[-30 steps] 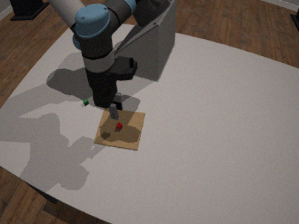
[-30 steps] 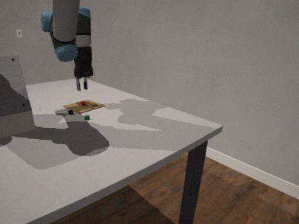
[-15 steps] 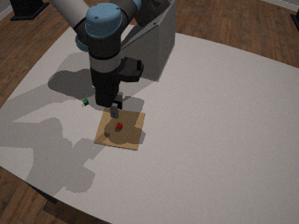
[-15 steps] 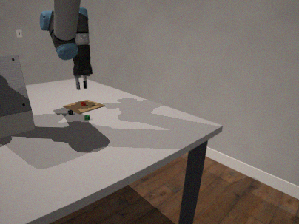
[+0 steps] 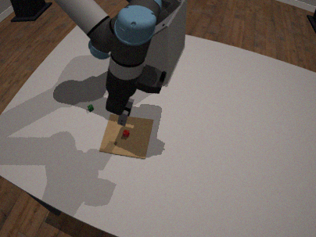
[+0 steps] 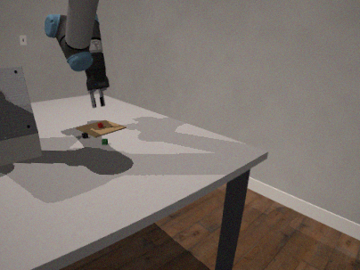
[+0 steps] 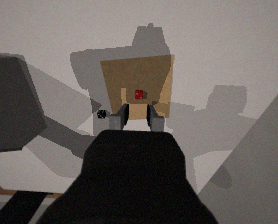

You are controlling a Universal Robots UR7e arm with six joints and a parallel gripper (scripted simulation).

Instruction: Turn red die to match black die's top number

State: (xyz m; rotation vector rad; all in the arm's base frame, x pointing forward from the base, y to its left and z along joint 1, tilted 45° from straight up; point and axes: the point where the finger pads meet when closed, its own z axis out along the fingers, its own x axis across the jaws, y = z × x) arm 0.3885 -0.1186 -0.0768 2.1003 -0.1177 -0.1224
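Now: hand 90 mm above the red die. The rest, counted from my hand: green die (70 mm behind, 150 mm to the right, 90 mm below); black die (90 mm behind, 60 mm to the right, 90 mm below); tan mat (100 mm below).
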